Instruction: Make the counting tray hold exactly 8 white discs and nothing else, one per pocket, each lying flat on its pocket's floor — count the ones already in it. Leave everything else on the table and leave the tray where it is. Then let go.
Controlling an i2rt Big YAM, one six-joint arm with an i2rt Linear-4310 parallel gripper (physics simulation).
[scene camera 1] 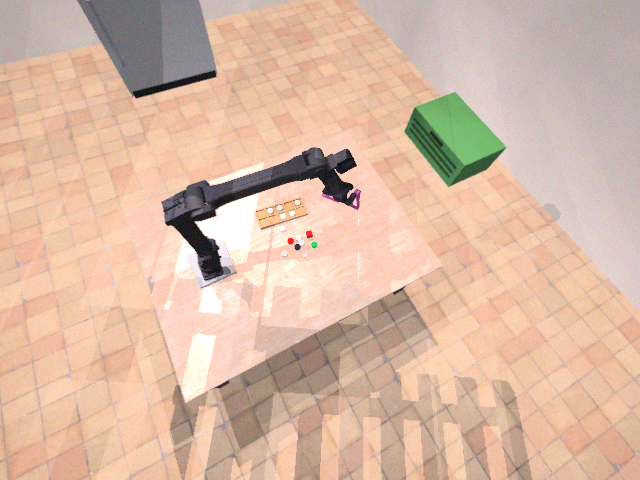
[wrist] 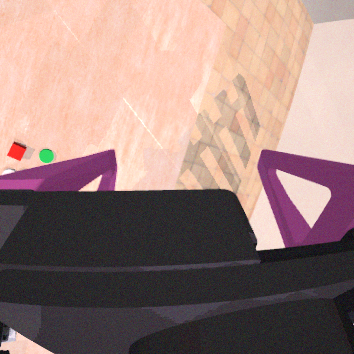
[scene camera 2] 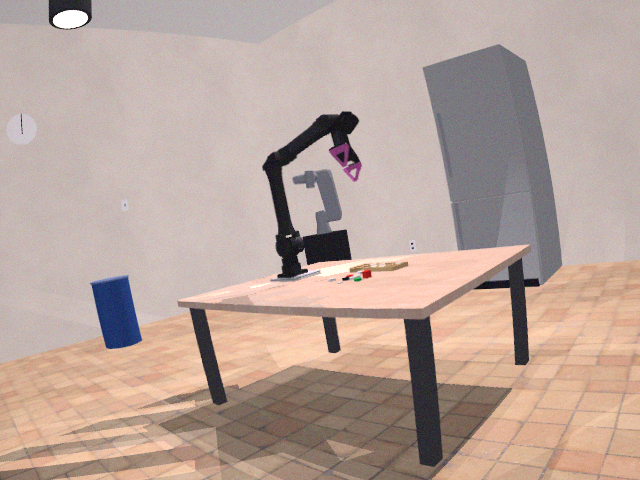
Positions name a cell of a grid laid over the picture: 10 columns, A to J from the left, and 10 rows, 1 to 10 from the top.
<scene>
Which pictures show my gripper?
Scene camera 1, the wrist view and scene camera 2: all of them.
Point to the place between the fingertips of my gripper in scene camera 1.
F5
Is my gripper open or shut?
Open.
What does my gripper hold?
Nothing.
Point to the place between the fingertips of my gripper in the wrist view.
At F5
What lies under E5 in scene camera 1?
A wooden counting tray.
</scene>
